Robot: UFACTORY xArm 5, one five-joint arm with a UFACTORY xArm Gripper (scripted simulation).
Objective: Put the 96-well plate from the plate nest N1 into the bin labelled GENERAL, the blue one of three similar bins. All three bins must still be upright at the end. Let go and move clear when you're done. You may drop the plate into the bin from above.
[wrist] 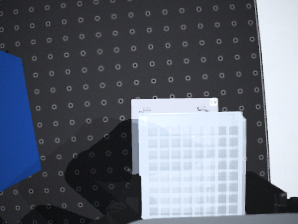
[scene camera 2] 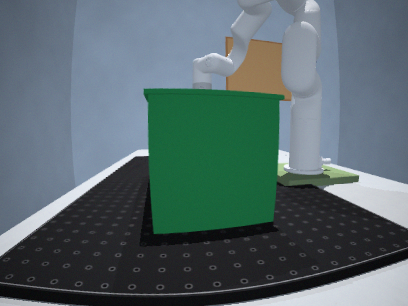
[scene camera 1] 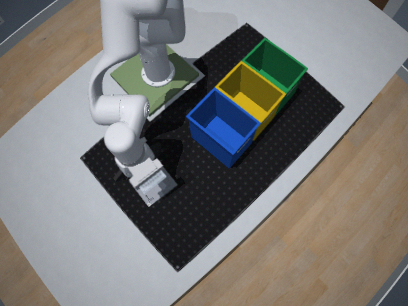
A green bin shows in scene camera 2 and in scene camera 1; in the wrist view it is out of frame. One and the same spot on the green bin: (scene camera 2: pixel 213 154) is (scene camera 1: pixel 282 67).
